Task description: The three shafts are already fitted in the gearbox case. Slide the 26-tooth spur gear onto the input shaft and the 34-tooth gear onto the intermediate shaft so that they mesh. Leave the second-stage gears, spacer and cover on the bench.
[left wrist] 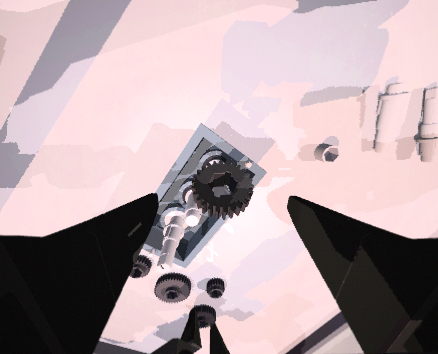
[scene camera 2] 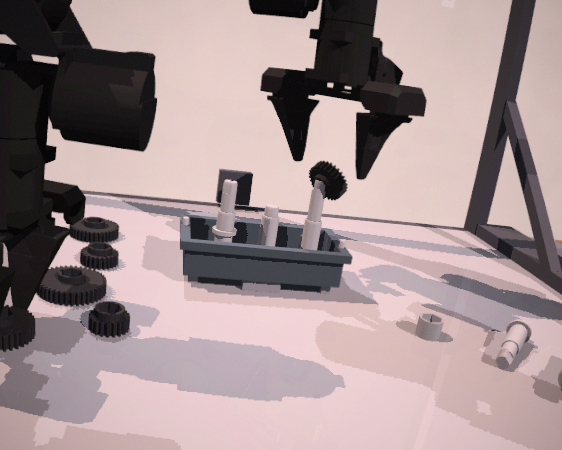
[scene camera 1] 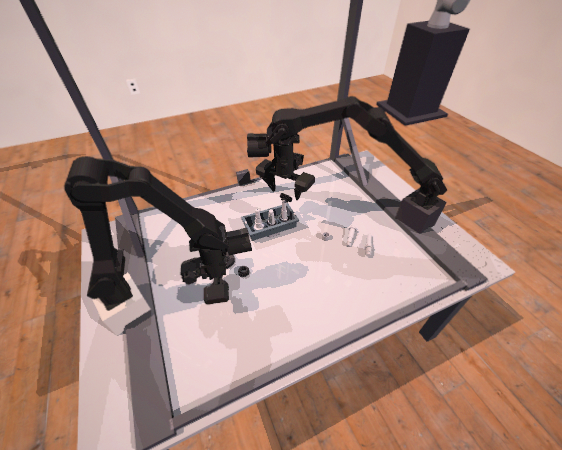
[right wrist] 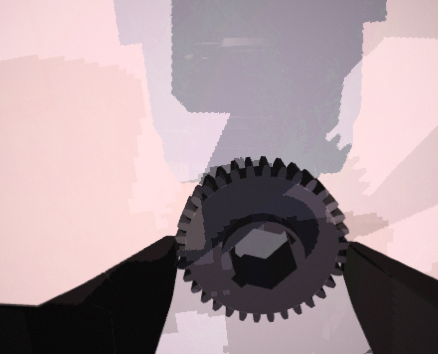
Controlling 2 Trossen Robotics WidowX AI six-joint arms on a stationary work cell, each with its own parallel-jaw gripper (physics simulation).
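Frame: origin at the left arm's base, x right, y ahead, z up, level; centimetres.
Where they show: left gripper, fingertip midpoint: (left wrist: 224, 200) (scene camera 2: 327, 169) (scene camera 1: 285, 195); right gripper, fingertip midpoint: (left wrist: 203, 317) (scene camera 2: 3, 326) (right wrist: 259, 250); left arm's base, origin of the base link: (scene camera 1: 424, 200); right arm's base, origin of the base link: (scene camera 1: 116, 295).
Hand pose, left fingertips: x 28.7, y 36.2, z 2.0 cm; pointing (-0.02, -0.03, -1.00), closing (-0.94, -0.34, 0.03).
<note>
Each offset is from my left fingertips to the centre of the thing. "pt": to the spot under its first point.
The 26-tooth gear {dy -0.1, dx +0.1, dz -1.4 cm} (scene camera 1: 285, 197) (scene camera 2: 327, 180) (left wrist: 207, 195) rests tilted at the top of the right-hand shaft {pt dy +1.3, dx -0.9, dz -5.5 cm} (scene camera 2: 312, 220) in the gearbox case {dy +6.0, dx +1.0, dz -9.9 cm} (scene camera 1: 272, 231) (scene camera 2: 265, 267) (left wrist: 202, 131). The middle shaft {pt dy +5.8, dx +0.0, dz -6.4 cm} (scene camera 2: 270, 225) and left-hand shaft {pt dy +10.4, dx +1.4, dz -5.3 cm} (scene camera 2: 226, 210) stand bare. My left gripper (scene camera 1: 285, 193) (scene camera 2: 330, 168) (left wrist: 224, 200) is open, its fingertips apart on either side of the tilted gear and clear of it. My right gripper (right wrist: 259, 250) is shut on the 34-tooth gear {dy +32.8, dx -9.8, dz -11.9 cm} (right wrist: 210, 300) (scene camera 2: 17, 327) (left wrist: 204, 316), held at the left of scene camera 2; its fingertips are largely hidden in scene camera 1.
Several dark gears, among them a large one {dy +26.3, dx -1.7, dz -11.9 cm} (scene camera 2: 72, 286) and a small one {dy +23.7, dx -9.3, dz -11.9 cm} (scene camera 2: 109, 320) (scene camera 1: 243, 271), lie left of the case. A pale spacer {dy -6.3, dx -14.5, dz -11.9 cm} (scene camera 2: 429, 326) (scene camera 1: 326, 236) (left wrist: 327, 152) and stepped pale parts {pt dy -12.2, dx -20.1, dz -11.1 cm} (scene camera 1: 350, 236) {pt dy -13.1, dx -26.5, dz -10.4 cm} (scene camera 1: 367, 245) lie to the right. A dark block (scene camera 2: 234, 186) stands behind.
</note>
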